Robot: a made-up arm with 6 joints. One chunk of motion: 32 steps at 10 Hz.
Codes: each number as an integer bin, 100 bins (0 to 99) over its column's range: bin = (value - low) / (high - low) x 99, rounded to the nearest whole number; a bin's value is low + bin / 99 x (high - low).
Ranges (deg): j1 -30..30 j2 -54..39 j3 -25..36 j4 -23..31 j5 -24..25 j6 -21..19
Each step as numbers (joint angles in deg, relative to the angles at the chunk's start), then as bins.
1 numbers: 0.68 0.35 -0.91 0.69 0.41 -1.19
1 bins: 51 58 39 43 49 49
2 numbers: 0.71 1.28 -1.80 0.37 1.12 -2.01
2 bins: 51 59 38 43 51 47
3 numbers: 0.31 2.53 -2.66 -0.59 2.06 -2.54
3 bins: 50 60 36 41 53 46
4 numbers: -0.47 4.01 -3.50 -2.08 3.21 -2.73
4 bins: 49 62 35 38 55 45
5 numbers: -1.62 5.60 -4.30 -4.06 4.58 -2.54
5 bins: 47 63 34 35 58 46
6 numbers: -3.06 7.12 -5.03 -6.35 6.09 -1.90
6 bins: 44 65 32 31 61 47
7 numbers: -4.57 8.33 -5.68 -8.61 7.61 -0.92
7 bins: 42 66 31 26 64 50
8 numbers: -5.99 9.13 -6.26 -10.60 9.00 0.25
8 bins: 40 67 30 23 67 53
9 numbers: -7.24 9.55 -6.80 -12.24 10.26 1.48
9 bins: 38 68 30 20 69 56
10 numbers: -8.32 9.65 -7.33 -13.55 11.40 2.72
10 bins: 36 68 29 17 72 59
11 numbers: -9.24 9.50 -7.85 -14.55 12.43 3.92
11 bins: 34 68 28 15 74 62
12 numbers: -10.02 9.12 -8.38 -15.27 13.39 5.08
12 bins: 33 67 27 14 76 65
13 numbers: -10.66 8.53 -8.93 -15.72 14.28 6.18
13 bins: 32 67 26 13 77 67
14 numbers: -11.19 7.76 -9.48 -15.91 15.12 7.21
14 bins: 31 66 25 13 79 70
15 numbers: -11.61 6.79 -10.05 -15.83 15.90 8.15
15 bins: 30 65 24 13 81 72
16 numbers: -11.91 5.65 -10.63 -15.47 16.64 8.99
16 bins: 30 63 23 14 82 74
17 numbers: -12.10 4.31 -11.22 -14.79 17.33 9.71
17 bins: 30 62 22 15 84 76
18 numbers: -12.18 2.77 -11.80 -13.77 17.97 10.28
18 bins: 29 60 21 17 85 77
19 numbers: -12.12 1.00 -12.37 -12.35 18.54 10.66
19 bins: 30 59 20 20 86 78
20 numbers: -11.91 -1.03 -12.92 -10.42 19.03 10.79
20 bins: 30 56 20 23 87 79
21 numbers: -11.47 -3.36 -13.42 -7.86 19.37 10.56
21 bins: 31 54 19 28 88 78
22 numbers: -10.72 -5.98 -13.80 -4.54 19.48 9.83
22 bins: 32 51 18 34 88 76
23 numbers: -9.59 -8.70 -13.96 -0.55 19.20 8.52
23 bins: 34 48 18 41 87 73
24 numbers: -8.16 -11.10 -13.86 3.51 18.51 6.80
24 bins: 36 46 18 49 86 69
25 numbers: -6.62 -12.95 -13.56 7.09 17.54 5.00
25 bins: 39 44 19 55 84 64
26 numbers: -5.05 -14.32 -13.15 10.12 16.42 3.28
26 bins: 41 42 19 61 82 60
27 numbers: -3.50 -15.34 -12.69 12.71 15.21 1.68
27 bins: 44 41 20 65 79 56
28 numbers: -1.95 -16.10 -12.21 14.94 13.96 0.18
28 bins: 46 40 21 70 77 52
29 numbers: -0.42 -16.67 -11.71 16.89 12.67 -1.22
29 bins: 49 40 22 73 74 49
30 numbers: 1.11 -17.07 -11.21 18.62 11.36 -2.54
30 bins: 51 39 22 76 71 46
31 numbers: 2.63 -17.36 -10.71 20.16 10.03 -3.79
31 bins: 54 39 23 79 69 43
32 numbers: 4.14 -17.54 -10.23 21.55 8.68 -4.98
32 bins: 56 39 24 82 66 40
